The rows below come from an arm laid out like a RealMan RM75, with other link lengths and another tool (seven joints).
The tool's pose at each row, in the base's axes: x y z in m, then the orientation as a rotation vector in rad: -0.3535, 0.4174, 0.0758, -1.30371, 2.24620, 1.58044; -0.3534, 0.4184, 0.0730, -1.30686, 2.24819, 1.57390; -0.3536, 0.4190, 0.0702, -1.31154, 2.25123, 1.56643; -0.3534, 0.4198, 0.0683, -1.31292, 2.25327, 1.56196; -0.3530, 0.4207, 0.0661, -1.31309, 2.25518, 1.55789; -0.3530, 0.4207, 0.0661, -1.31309, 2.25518, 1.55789; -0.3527, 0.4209, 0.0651, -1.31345, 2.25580, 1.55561; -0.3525, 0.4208, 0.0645, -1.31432, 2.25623, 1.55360
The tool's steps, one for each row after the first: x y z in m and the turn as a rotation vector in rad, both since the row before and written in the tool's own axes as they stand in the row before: 0.0008, -0.0020, 0.0020, 0.00398, 0.00257, -0.00147; 0.0012, -0.0018, 0.0018, 0.00433, 0.00409, -0.00146; 0.0004, -0.0014, 0.0015, 0.00290, 0.00166, -0.00034; 0.0004, -0.0018, 0.0016, 0.00287, 0.00085, 0.00003; 0.0000, 0.0000, 0.0000, 0.00000, 0.00000, 0.00000; 0.0002, -0.0009, 0.0005, 0.00154, 0.00039, -0.00035; 0.0002, -0.0006, 0.0001, 0.00123, 0.00064, -0.00053
